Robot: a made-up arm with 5 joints.
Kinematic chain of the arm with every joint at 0, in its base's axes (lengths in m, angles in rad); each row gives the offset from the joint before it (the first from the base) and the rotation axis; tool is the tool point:
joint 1: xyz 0 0 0.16 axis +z
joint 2: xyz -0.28 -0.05 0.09 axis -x
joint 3: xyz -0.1 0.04 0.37 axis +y
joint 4: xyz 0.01 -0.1 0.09 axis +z
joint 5: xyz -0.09 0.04 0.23 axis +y
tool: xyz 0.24 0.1 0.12
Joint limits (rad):
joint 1: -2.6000..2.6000
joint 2: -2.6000..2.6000
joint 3: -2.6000..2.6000
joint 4: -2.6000..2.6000
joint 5: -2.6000..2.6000
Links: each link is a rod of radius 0.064 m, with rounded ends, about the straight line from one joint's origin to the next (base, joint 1, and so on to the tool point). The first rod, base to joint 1, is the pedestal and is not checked.
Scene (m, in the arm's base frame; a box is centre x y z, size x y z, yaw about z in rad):
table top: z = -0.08
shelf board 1: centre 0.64 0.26 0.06 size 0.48 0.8 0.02 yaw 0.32
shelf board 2: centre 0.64 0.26 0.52 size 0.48 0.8 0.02 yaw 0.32
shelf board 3: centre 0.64 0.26 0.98 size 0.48 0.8 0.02 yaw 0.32
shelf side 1: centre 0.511 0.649 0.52 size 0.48 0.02 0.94 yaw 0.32
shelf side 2: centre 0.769 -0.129 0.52 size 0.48 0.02 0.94 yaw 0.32
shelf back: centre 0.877 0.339 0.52 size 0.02 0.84 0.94 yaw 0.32
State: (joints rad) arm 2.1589 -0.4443 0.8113 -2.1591 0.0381
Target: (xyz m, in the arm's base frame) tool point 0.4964 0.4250 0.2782
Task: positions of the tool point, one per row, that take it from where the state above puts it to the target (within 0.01 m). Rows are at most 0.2 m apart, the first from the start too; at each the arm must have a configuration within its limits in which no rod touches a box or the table.
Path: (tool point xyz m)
1: 0.3427 0.2357 0.7355
2: 0.2174 0.1893 0.7108
3: 0.1306 0.1221 0.7378
4: 0.0326 0.1157 0.7278
5: -0.0401 0.1646 0.6822
6: -0.0602 0.2439 0.6058
7: -0.0192 0.3173 0.5064
8: 0.0696 0.3494 0.3936
9: 0.1749 0.3184 0.2782
10: 0.2644 0.3814 0.2711
11: 0.3740 0.4186 0.2711
12: 0.4964 0.4250 0.2782

